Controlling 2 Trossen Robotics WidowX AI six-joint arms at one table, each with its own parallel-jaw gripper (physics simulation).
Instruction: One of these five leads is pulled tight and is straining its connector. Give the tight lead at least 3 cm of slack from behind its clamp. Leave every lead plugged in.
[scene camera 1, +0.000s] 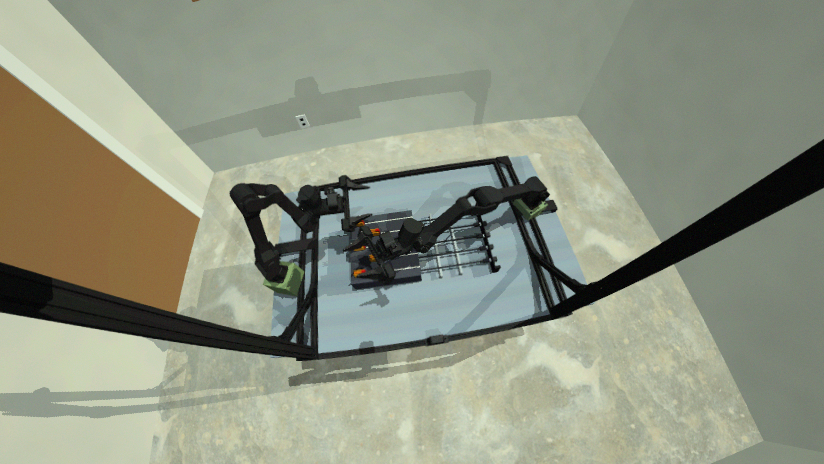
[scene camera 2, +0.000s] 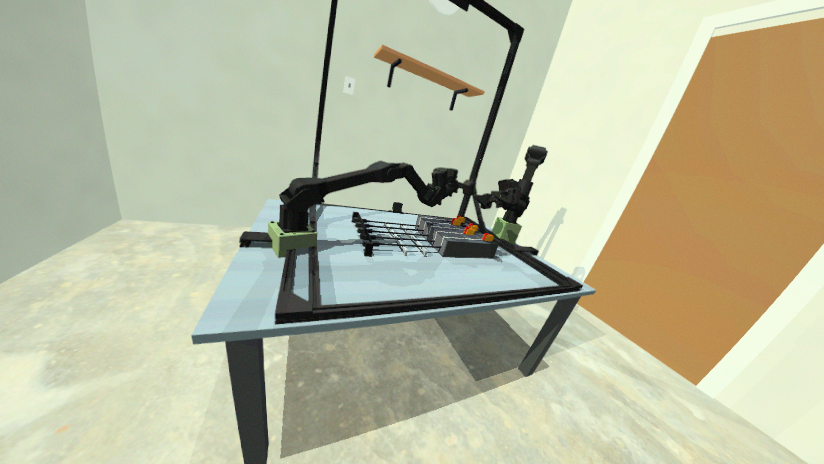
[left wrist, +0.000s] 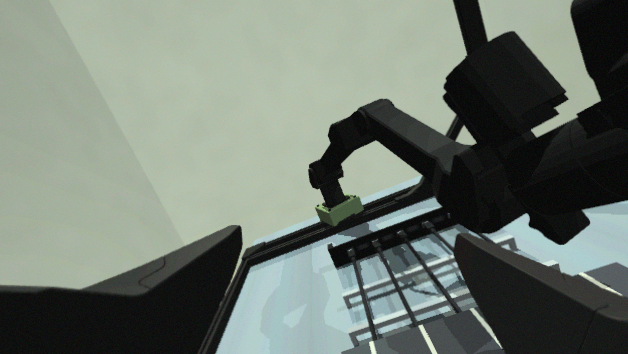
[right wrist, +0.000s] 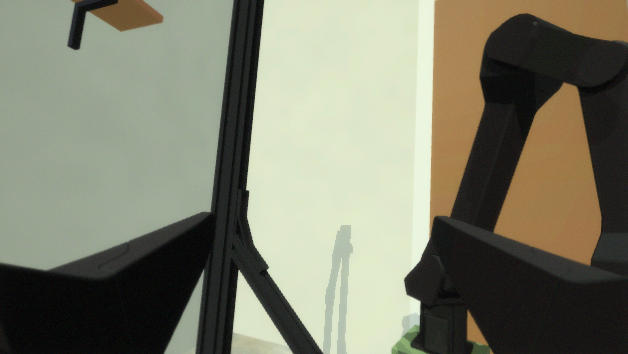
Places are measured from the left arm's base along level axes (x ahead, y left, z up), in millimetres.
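Pixels of known places: left gripper, fingertip midpoint: (scene camera 1: 370, 200) (scene camera 2: 482, 194) (left wrist: 346, 239); right gripper, fingertip midpoint: (scene camera 1: 349, 263) (scene camera 2: 465, 178) (right wrist: 325, 224); left arm's base, origin of the base link: (scene camera 1: 278, 273) (scene camera 2: 509, 221) (right wrist: 442, 346); right arm's base, origin of the base link: (scene camera 1: 531, 201) (scene camera 2: 292, 227) (left wrist: 335, 201).
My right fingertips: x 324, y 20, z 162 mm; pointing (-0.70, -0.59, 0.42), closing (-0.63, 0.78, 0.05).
Ahead of a thing's pixels: the offset from my right fingertips to its top centre. "pt": to the spot under its first point. Level surfaces: height alone.
Several thin dark leads {pt 245 mm ahead, 325 mm left, 244 mm down} (left wrist: 363, 295) run from a black connector strip (scene camera 1: 494, 266) (scene camera 2: 367, 249) (left wrist: 367, 241) over pale rails to grey blocks (scene camera 1: 403, 279) (scene camera 2: 468, 249) (left wrist: 400, 342). Orange-red clamps (scene camera 1: 359, 272) (scene camera 2: 487, 236) sit on the blocks at the end away from the strip. Which lead is tight cannot be told. My right gripper (scene camera 1: 353, 263) (right wrist: 325, 224) is open and empty above the clamp end of the blocks, hiding part of them. My left gripper (scene camera 1: 369, 201) (left wrist: 346, 239) is open and empty above the table, beyond the upper end of the blocks in scene camera 1.
Two pale rails {pt 318 mm ahead, 152 mm left, 250 mm down} (scene camera 1: 458, 259) cross under the leads. A black frame (scene camera 1: 403, 348) (scene camera 2: 426, 305) borders the blue table {271 mm down} (scene camera 1: 369, 331) (scene camera 2: 236, 305). The right arm reaches over the leads in scene camera 1. The grippers are close together near the upper clamps. Green bases (scene camera 1: 285, 280) (scene camera 2: 292, 238) carry the arms.
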